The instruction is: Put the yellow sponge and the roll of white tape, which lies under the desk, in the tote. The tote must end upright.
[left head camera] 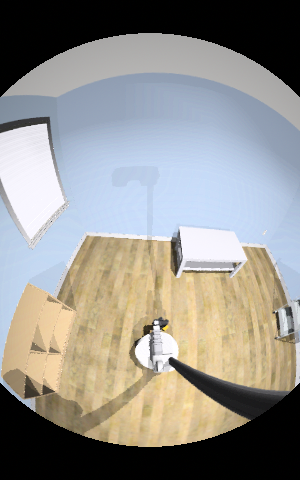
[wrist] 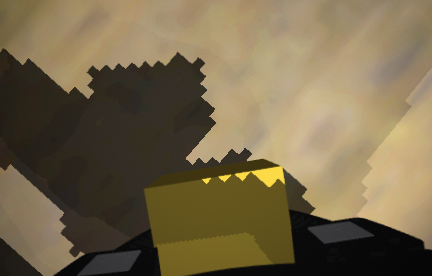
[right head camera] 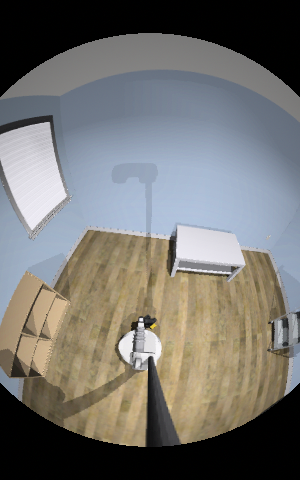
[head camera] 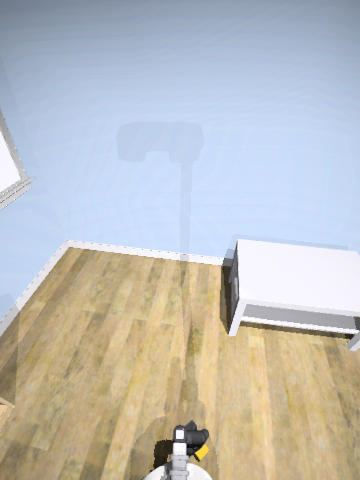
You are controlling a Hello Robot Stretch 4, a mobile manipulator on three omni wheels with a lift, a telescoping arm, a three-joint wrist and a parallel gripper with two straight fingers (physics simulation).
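Frame: origin at the robot's base, x back, y right, z up, level; metres.
Seen in the pictures: gripper, fingertip midpoint: [wrist: 223,233].
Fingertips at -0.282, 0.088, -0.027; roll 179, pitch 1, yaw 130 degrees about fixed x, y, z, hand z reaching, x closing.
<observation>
A point is followed by its place in that frame, as x, y, z.
The yellow sponge [head camera: 202,452] @[-0.249, 0.117, 0.018] [left head camera: 165,328] @[-0.237, 0.118, 0.018] [right head camera: 153,326] @[-0.244, 0.125, 0.017] [wrist: 220,210] @[-0.302, 0.072, 0.018] stands between the two black fingers, low over or on the wood floor beside my round base; whether it touches the floor I cannot tell. My gripper [head camera: 197,444] @[-0.282, 0.088, -0.027] [wrist: 223,233] @[-0.282, 0.088, -0.027] is shut on the sponge, with a finger against each side. The white desk [head camera: 295,275] @[-1.097, 0.726, 0.422] [left head camera: 210,243] @[-1.106, 0.756, 0.422] [right head camera: 207,242] @[-1.142, 0.765, 0.423] stands against the far wall, right of centre, with a shaded space under its top. The roll of white tape does not show under it. I cannot make out the tote in any view.
A tan shelf unit [left head camera: 20,325] @[0.009, -1.231, 0.582] [right head camera: 17,310] @[0.007, -1.185, 0.582] stands at the left wall. A grey metal cart partly shows at the right edge of the left and right head views. A white-framed window is on the left wall. Dark shadows of the arm lie beside the sponge.
</observation>
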